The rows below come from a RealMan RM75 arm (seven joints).
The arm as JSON. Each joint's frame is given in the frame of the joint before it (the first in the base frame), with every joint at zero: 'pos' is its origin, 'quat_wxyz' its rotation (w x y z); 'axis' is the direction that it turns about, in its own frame. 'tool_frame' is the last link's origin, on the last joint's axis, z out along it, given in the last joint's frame.
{
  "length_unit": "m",
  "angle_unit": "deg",
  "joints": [
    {
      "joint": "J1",
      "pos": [
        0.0,
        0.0,
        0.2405
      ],
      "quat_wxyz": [
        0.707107,
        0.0,
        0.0,
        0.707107
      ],
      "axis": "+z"
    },
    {
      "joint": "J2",
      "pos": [
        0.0,
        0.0,
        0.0
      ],
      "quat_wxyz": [
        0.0,
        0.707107,
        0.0,
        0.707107
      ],
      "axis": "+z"
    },
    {
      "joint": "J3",
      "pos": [
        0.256,
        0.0,
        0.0
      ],
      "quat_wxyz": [
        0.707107,
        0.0,
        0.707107,
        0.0
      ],
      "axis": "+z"
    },
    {
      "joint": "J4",
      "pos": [
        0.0,
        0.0,
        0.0
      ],
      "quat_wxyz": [
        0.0,
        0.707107,
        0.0,
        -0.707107
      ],
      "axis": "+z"
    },
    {
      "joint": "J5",
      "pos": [
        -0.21,
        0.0,
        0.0
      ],
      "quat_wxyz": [
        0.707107,
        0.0,
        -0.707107,
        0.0
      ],
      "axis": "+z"
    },
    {
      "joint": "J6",
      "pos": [
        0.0,
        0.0,
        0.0
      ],
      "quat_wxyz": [
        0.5,
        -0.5,
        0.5,
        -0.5
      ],
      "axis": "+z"
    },
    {
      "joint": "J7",
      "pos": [
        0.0,
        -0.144,
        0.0
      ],
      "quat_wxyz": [
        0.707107,
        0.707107,
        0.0,
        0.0
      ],
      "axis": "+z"
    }
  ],
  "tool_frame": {
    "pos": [
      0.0,
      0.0,
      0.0
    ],
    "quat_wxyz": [
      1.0,
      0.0,
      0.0,
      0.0
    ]
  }
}
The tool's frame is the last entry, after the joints.
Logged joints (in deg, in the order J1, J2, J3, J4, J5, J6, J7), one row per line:
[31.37 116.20 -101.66 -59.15 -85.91 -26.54 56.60]
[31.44 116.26 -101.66 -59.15 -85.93 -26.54 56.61]
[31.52 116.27 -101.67 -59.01 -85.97 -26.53 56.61]
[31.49 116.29 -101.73 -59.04 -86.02 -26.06 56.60]
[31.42 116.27 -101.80 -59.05 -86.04 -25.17 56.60]
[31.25 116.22 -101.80 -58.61 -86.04 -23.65 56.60]
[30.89 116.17 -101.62 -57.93 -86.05 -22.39 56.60]
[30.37 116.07 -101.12 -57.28 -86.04 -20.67 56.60]
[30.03 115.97 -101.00 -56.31 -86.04 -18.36 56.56]
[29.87 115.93 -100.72 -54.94 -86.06 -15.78 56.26]
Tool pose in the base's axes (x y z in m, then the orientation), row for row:
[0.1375 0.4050 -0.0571 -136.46 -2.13 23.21]
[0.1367 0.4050 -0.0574 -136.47 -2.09 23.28]
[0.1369 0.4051 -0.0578 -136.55 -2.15 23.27]
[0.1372 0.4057 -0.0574 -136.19 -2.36 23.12]
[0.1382 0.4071 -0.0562 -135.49 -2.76 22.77]
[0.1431 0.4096 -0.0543 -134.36 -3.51 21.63]
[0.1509 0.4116 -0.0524 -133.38 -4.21 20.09]
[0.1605 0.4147 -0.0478 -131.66 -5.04 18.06]
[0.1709 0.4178 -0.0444 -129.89 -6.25 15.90]
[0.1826 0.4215 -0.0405 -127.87 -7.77 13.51]
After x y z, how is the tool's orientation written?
As angles about the fixed x, y, z axes (roll, pitch, yaw), in degrees.
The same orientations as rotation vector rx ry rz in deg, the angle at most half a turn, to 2 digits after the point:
[-133.71 -28.49 8.49]
[-133.71 -28.56 8.57]
[-133.78 -28.59 8.48]
[-133.41 -28.44 8.24]
[-132.72 -28.09 7.75]
[-131.70 -26.92 6.57]
[-130.91 -25.33 5.19]
[-129.45 -23.20 3.55]
[-127.87 -21.20 1.37]
[-126.01 -19.19 -1.26]

